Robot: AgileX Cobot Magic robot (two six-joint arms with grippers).
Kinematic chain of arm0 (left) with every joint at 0, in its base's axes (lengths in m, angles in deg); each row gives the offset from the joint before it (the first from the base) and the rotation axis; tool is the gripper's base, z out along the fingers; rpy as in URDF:
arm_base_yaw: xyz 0 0 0.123 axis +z
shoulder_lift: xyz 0 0 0 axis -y
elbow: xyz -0.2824 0 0.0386 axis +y
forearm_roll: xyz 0.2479 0 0.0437 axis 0.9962 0 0.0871
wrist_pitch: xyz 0 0 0 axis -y
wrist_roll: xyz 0.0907 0 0.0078 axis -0.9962 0 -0.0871
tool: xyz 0 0 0 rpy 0 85 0
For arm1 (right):
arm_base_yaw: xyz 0 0 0.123 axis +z
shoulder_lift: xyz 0 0 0 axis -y
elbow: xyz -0.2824 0 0.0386 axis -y
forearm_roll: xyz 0.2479 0 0.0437 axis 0.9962 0 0.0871
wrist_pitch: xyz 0 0 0 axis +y
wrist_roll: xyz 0.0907 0 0.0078 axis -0.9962 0 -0.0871
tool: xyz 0 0 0 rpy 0 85 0
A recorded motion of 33 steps. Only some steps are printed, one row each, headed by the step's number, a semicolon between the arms.
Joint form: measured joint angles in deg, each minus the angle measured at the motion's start. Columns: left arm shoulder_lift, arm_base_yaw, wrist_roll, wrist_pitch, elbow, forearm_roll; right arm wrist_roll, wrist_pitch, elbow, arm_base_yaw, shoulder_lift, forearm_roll.
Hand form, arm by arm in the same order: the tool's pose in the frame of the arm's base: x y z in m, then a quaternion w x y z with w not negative. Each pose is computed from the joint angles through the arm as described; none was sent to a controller.
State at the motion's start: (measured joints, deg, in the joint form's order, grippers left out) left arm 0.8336 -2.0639 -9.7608 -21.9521 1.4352 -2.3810; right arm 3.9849 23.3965 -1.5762 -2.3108 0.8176 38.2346
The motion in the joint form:
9: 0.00 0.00 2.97 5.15 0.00 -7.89; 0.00 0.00 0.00 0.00 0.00 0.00
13: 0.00 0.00 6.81 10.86 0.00 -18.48; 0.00 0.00 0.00 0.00 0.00 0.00
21: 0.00 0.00 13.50 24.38 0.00 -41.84; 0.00 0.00 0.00 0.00 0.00 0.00
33: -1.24 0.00 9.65 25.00 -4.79 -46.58; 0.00 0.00 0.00 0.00 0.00 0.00
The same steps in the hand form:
9: 0.0541 -0.0067 0.1793 0.62658 0.00950 0.77782 -0.04806; 0.0518 0.0204 0.1757 0.56220 0.15831 0.77235 0.24969
13: 0.0555 -0.0083 0.1890 0.65473 -0.07735 0.73893 -0.13903; 0.0518 0.0204 0.1757 0.56220 0.15831 0.77235 0.24969
21: 0.0560 0.0006 0.2082 0.67836 -0.27051 0.61105 -0.30540; 0.0518 0.0204 0.1757 0.56220 0.15831 0.77235 0.24969
33: 0.0529 0.0016 0.2356 0.69693 -0.26920 0.58413 -0.31718; 0.0518 0.0204 0.1757 0.56220 0.15831 0.77235 0.24969

